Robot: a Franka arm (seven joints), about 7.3 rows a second.
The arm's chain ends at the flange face. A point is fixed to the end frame.
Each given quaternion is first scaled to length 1.
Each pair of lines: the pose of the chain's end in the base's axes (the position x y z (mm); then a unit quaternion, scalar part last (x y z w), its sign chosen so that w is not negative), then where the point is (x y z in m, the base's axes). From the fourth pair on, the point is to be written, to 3 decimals.
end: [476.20, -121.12, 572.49, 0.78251, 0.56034, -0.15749, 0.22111]
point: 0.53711 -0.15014 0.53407
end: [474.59, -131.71, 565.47, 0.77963, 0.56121, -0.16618, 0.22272]
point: 0.53503 -0.16117 0.52665
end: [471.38, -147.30, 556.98, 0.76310, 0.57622, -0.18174, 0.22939]
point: 0.53176 -0.17569 0.51728
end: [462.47, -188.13, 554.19, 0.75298, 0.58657, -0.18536, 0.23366]
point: 0.523 -0.215 0.514
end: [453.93, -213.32, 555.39, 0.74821, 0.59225, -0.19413, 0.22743]
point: 0.514 -0.240 0.514
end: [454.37, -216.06, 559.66, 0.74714, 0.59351, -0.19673, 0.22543]
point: 0.514 -0.243 0.518
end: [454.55, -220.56, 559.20, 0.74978, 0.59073, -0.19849, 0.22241]
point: 0.514 -0.248 0.517
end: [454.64, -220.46, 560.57, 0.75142, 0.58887, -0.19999, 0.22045]
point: 0.514 -0.248 0.518
